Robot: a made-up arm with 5 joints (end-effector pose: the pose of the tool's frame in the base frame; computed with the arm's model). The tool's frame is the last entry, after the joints. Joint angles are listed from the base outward.
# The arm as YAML. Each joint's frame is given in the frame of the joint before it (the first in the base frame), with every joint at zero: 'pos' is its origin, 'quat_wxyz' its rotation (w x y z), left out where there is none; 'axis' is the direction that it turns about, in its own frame. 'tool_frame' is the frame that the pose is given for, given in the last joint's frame.
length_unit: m
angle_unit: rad
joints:
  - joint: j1
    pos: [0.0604, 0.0, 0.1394]
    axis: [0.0, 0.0, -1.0]
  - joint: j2
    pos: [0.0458, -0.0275, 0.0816]
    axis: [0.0, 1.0, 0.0]
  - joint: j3
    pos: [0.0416, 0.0, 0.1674]
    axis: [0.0, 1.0, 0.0]
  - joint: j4
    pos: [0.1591, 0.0, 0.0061]
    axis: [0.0, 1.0, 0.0]
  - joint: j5
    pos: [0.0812, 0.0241, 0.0]
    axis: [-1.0, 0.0, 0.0]
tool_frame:
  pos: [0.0, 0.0, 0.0]
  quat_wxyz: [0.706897, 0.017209, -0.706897, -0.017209]
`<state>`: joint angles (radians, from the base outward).
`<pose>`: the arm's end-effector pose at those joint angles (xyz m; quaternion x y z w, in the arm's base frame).
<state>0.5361 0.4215 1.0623 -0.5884 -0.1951</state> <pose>0.2503 -0.1168 0.1354 -0.0483 -0.3278 -0.3587 0.8727</pose>
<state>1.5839 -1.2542 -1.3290 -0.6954 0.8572</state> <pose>0.0612 0.3190 0.3807 0.6115 0.2404 -0.2850 0.6979</pose>
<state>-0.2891 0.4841 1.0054 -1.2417 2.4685</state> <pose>0.3089 0.0704 0.1718 -0.5375 -0.2974 0.7707 0.1694</pose>
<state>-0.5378 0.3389 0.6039 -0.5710 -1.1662</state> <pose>0.3325 0.1583 0.2104 0.4336 -0.3611 -0.2742 0.7788</pose>
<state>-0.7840 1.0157 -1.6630 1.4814 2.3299</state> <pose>0.3374 0.2714 0.3145 -0.2451 -0.2638 0.9322 0.0356</pose>
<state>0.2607 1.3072 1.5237 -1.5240 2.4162</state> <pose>0.1463 -0.0264 0.0916 -0.1273 -0.0334 0.8616 0.4903</pose>
